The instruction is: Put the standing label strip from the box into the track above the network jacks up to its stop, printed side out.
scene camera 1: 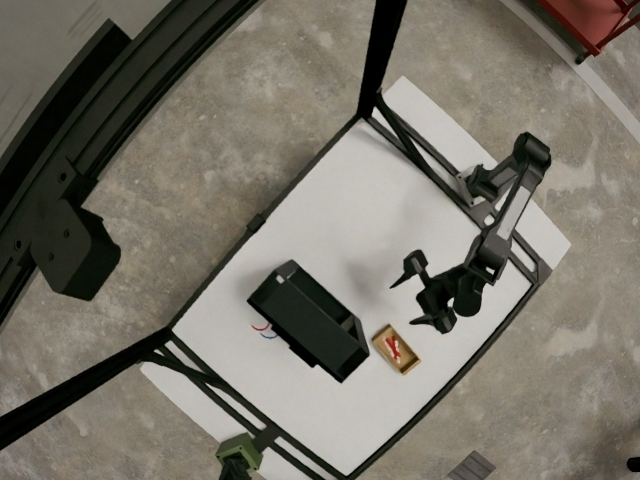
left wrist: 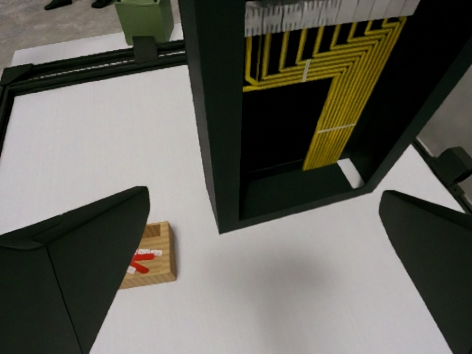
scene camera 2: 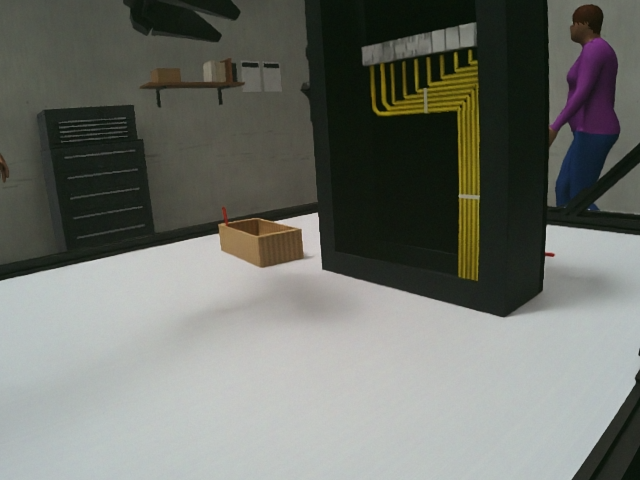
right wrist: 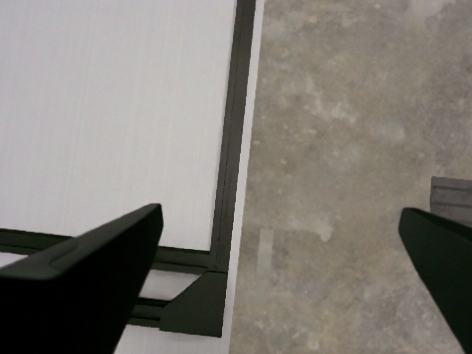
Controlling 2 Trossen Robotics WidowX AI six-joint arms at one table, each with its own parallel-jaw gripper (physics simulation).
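Pixels of known places: left gripper, fingertip midpoint: (scene camera 1: 399, 305) (left wrist: 264, 199) (scene camera 2: 228, 28); right gripper, fingertip midpoint: (right wrist: 279, 216); left arm's base, origin of the base link: (scene camera 1: 477, 184); right arm's base, origin of the base link: (scene camera 1: 236, 462).
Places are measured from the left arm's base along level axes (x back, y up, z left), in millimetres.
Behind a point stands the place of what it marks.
Note:
An open wooden box (scene camera 1: 412, 367) @(x -404, y 7, z 375 mm) (scene camera 2: 281, 249) @(x -438, y -16, z 241 mm) (left wrist: 171, 256) @(x -429, y -6, z 238 mm) sits beside the dark housing (scene camera 1: 310, 325) @(x -551, y 365, z 73 mm) (scene camera 2: 521, 155) @(x -585, y 109, z -47 mm) (left wrist: 216, 150) @(x -476, y 154, z 177 mm). Red and white pieces (scene camera 1: 392, 347) @(x -429, y -29, z 301 mm) (left wrist: 144, 257) @(x -432, y -30, z 281 mm) lie crossed in the box; which is the label strip is unclear. A red tip (scene camera 2: 224, 216) @(x -380, y 23, z 343 mm) rises above the box's corner. White jack blocks (scene camera 2: 418, 43) @(x -574, y 231, z 95 mm) (left wrist: 330, 14) @(x -577, y 228, z 84 mm) with yellow cables show through the housing's open back; the track does not show. My left gripper (scene camera 1: 401, 305) @(x -373, y 253, z 143 mm) (scene camera 2: 229, 25) @(x -373, y 253, z 143 mm) (left wrist: 264, 199) @(x -373, y 253, z 143 mm) is open and empty, above the table near the box. My right gripper (right wrist: 279, 216) @(x -683, y 164, z 661 mm) is open and empty.
Red (scene camera 1: 261, 328) @(x -735, y -31, z 82 mm) and blue (scene camera 1: 268, 335) @(x -728, y -31, z 112 mm) wires stick out from the housing's far side. A dark frame rail (scene camera 1: 444, 390) @(x -349, y -16, z 503 mm) (right wrist: 231, 140) @(x -633, y -21, z 613 mm) borders the white table (scene camera 1: 361, 170) @(x -280, y -36, z -184 mm) (scene camera 2: 310, 387) @(x -365, y -36, z -81 mm). A green mount (scene camera 1: 240, 452) @(x -963, y 67, z 379 mm) (left wrist: 145, 20) @(x -945, y 27, z 396 mm) stands at the table's side.

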